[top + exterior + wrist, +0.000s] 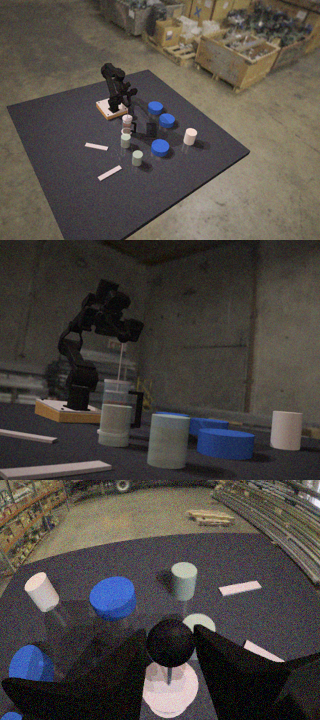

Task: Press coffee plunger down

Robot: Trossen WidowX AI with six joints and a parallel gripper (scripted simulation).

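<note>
My gripper tip is now 13 cm above the coffee press, 1 cm to the right of it and 1 cm short of it. Round my gripper tip: cream cylinder (35 cm ahead, 28 cm to the left, 20 cm below).
</note>
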